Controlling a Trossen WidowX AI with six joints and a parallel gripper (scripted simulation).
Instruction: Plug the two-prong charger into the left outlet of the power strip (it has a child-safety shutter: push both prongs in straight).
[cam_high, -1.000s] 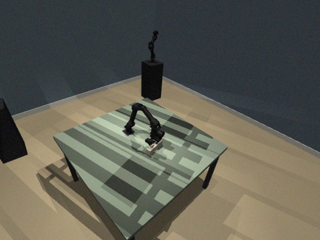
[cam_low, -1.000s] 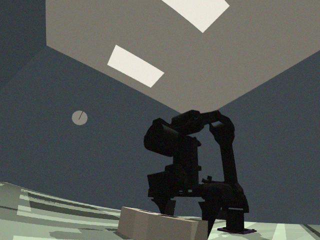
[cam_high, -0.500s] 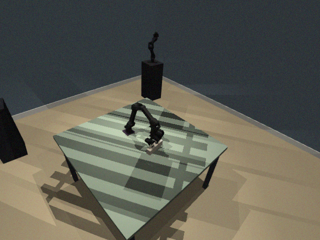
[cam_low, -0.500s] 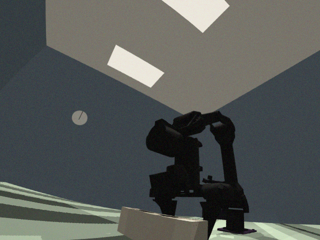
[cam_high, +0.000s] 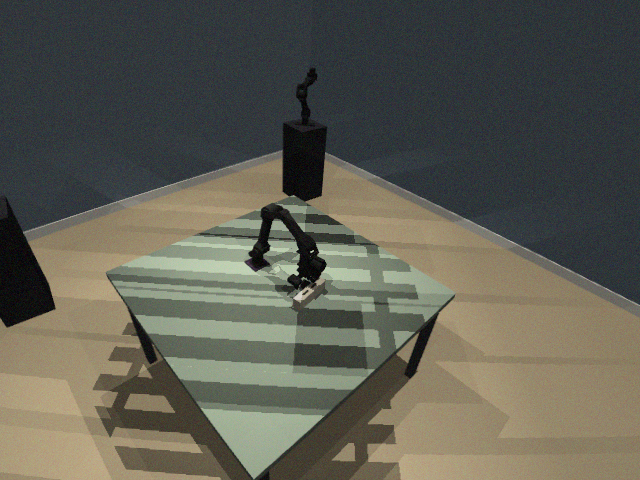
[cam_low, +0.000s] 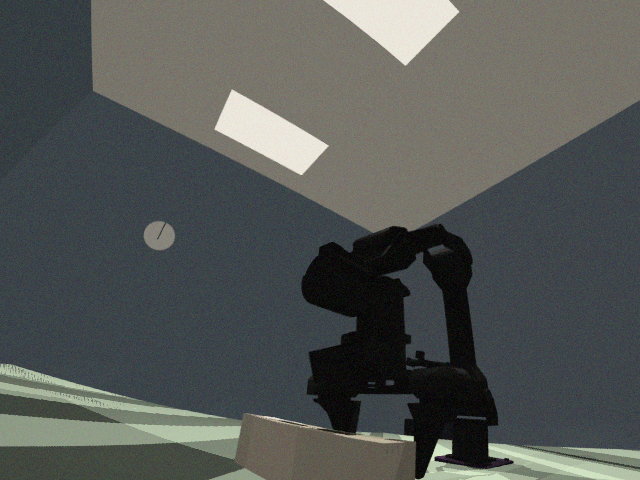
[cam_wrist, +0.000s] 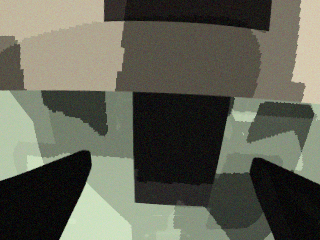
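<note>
Right now my gripper tip is 40 mm short of the black two-prong charger, 10 mm to the right of it and 10 mm below it.
</note>
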